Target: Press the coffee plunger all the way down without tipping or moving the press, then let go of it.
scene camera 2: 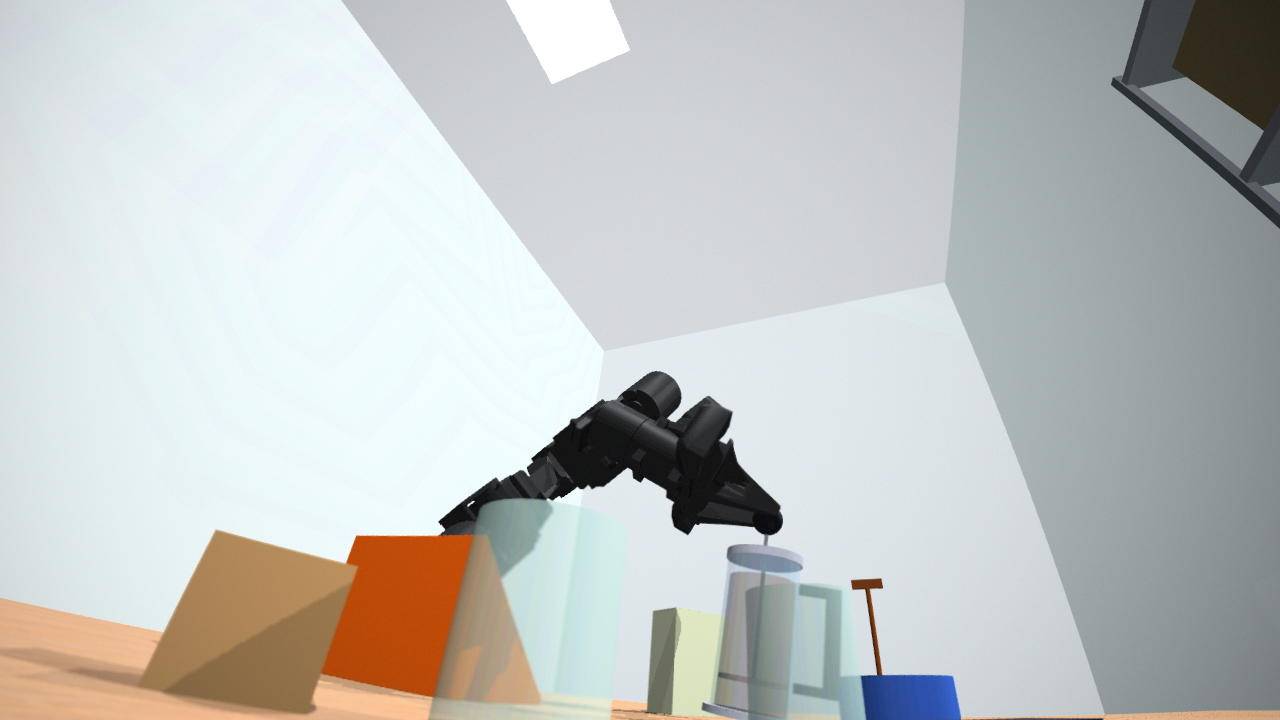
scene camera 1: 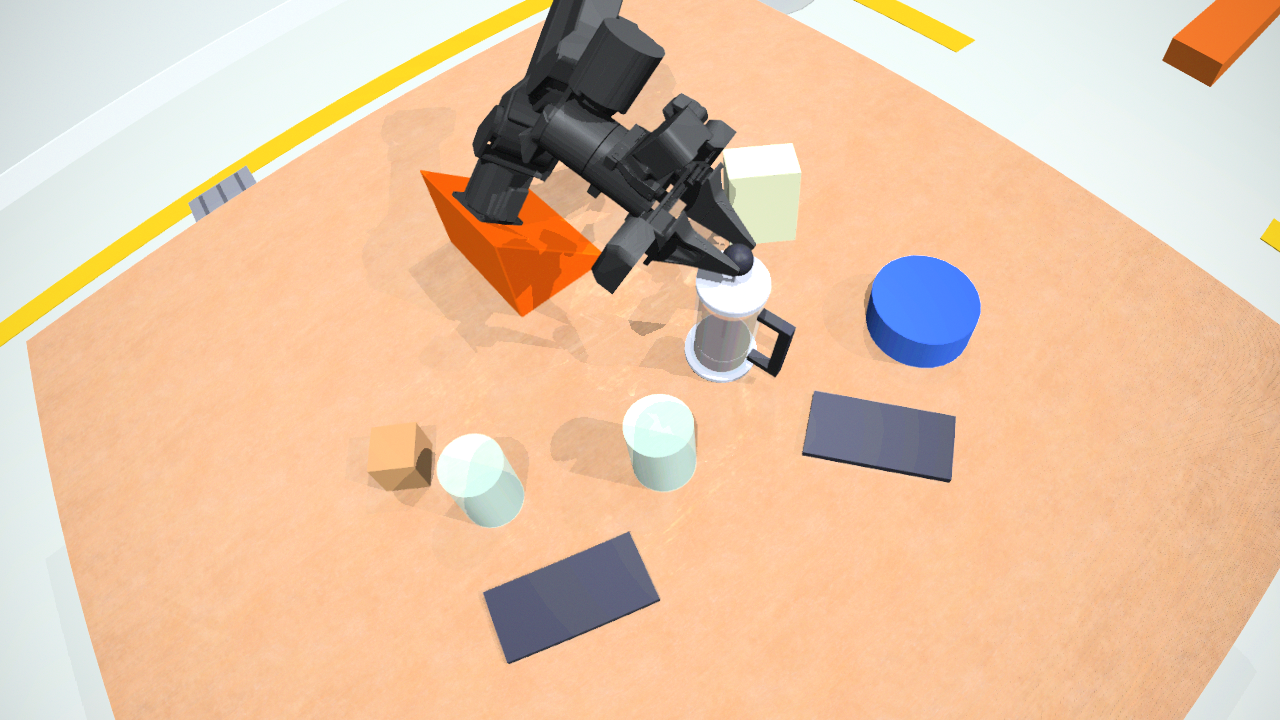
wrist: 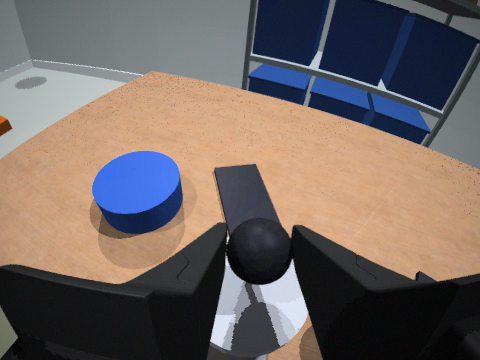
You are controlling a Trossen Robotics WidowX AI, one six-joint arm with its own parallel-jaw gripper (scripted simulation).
Scene:
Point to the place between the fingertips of my gripper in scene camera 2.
775,518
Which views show my gripper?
Scene camera 2, scene camera 1 and the wrist view: all of them.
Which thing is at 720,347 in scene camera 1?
A glass coffee press.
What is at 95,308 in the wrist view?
My gripper.

